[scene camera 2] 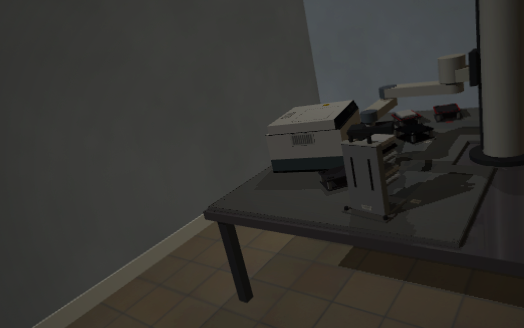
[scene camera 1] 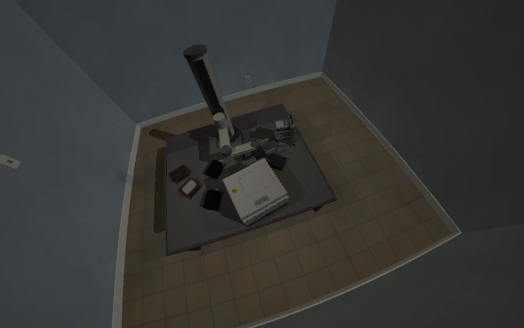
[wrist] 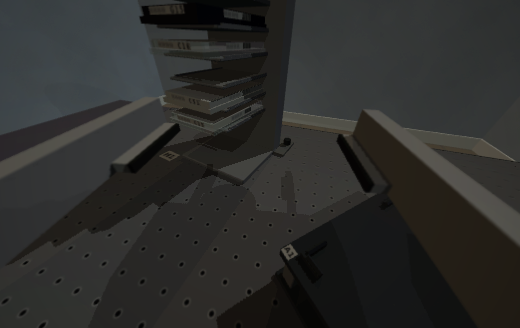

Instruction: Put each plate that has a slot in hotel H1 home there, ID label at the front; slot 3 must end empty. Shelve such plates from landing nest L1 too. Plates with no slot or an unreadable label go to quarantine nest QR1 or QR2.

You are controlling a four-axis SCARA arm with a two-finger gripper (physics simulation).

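Where they show: gripper, fingertip midpoint: (scene camera 1: 271, 143) (wrist: 257, 119); arm's base at its link origin: (scene camera 2: 504, 155).
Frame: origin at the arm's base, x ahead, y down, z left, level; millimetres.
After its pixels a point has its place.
The plate hotel (scene camera 1: 284, 126) (scene camera 2: 367, 175) {x 303, y -162, z 623 mm} (wrist: 278, 85) {x 385, y -142, z 576 mm} stands upright at the table's side. In the wrist view, a black plate (wrist: 205, 16) {x 335, y -218, z 465 mm} lies high in it, a pale plate (wrist: 210, 46) {x 334, y -195, z 469 mm} below that, then a thin dark shelf (wrist: 212, 77) {x 302, y -157, z 518 mm} with no plate visible on it. Two more pale plates (wrist: 192, 100) {x 304, y -140, z 463 mm} (wrist: 192, 121) {x 296, y -111, z 465 mm} lie lower. Their labels face the camera but are hard to read. The hotel's top is out of the wrist view. My gripper (wrist: 257, 119) {x 415, y -164, z 380 mm} is open and empty in front of the hotel's lower part. A red nest (scene camera 1: 190, 188) {x 563, y -76, z -448 mm} (scene camera 2: 407, 117) {x 512, y -65, z -402 mm} holds a white plate; another red nest (scene camera 1: 180, 173) {x 361, y -63, z -544 mm} (scene camera 2: 446, 111) {x 332, y -63, z -494 mm} looks dark.
A black nest (scene camera 1: 276, 161) {x 556, y -63, z 375 mm} (scene camera 2: 332, 176) {x 544, y -68, z 446 mm} (wrist: 370, 255) {x 516, y -63, z 379 mm}, tagged A1, is under the right finger's side in the wrist view. A large white instrument (scene camera 1: 255, 187) {x 820, y -259, z 119 mm} (scene camera 2: 307, 132) {x 734, y -210, z 283 mm} stands beside it. Two more black nests (scene camera 1: 214, 169) {x 436, y -63, z -205 mm} (scene camera 1: 212, 200) {x 732, y -63, z -268 mm} stand beyond the instrument. The arm's column (scene camera 2: 502, 80) {x -9, y -325, z 74 mm} rises behind.
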